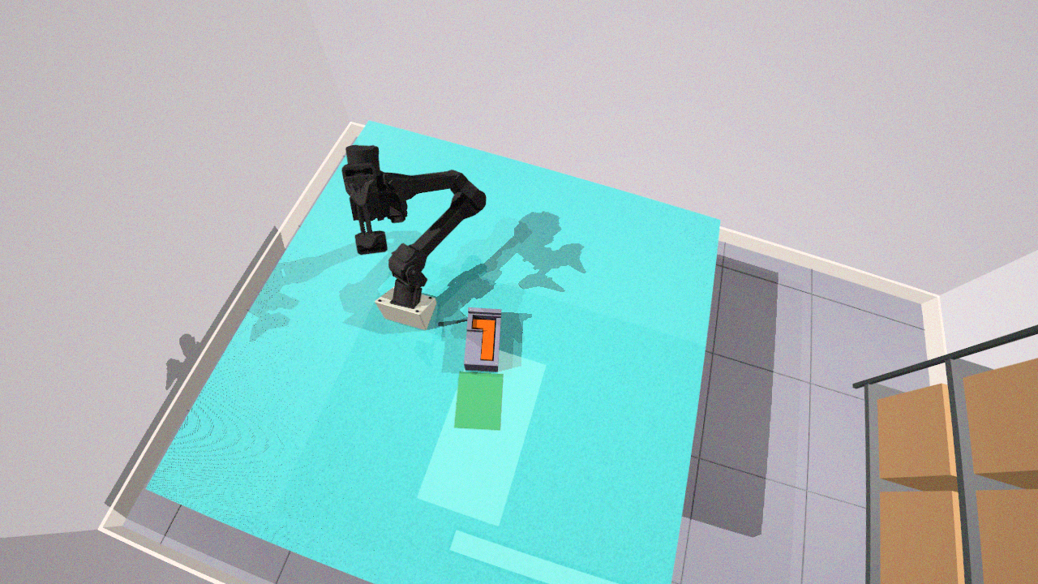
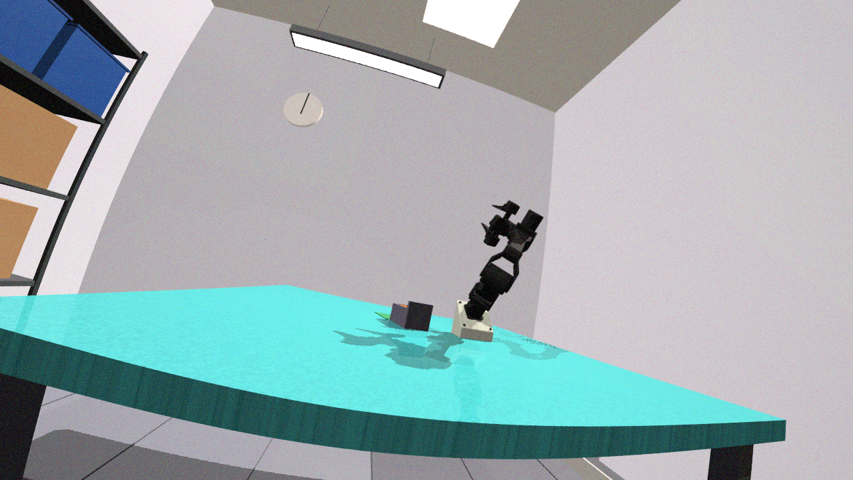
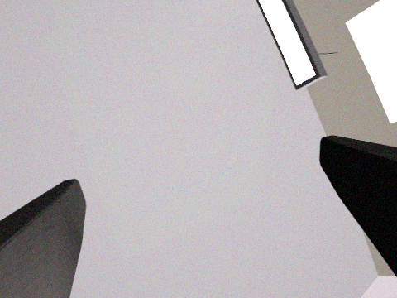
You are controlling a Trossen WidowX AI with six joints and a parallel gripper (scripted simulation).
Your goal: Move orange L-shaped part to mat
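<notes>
The orange L-shaped part is 430 mm below my gripper tip, 220 mm ahead of it and 20 mm to the right of it. From my gripper tip the other things lie so: green mat (490 mm below, 250 mm ahead, 180 mm to the right).
</notes>
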